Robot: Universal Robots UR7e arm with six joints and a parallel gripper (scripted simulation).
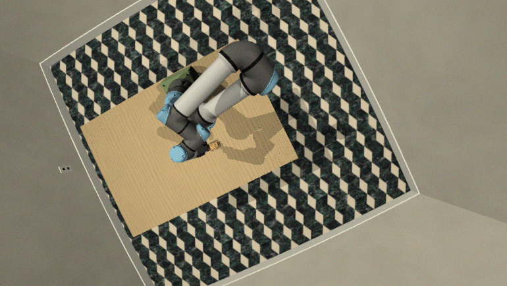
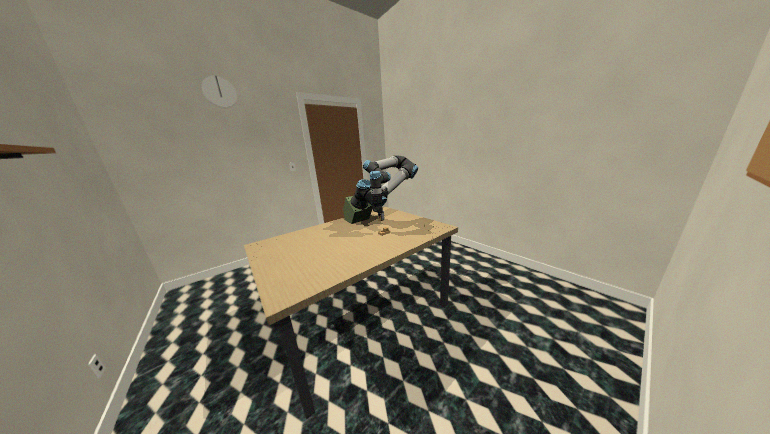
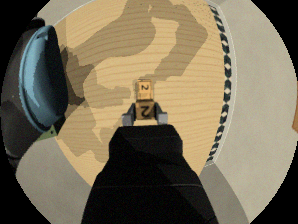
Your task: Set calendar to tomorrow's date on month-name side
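Right now the wooden tray is 20 mm to the left of my hand and 130 mm below it. The rest, counted from my hand: wooden cube (10 mm below).
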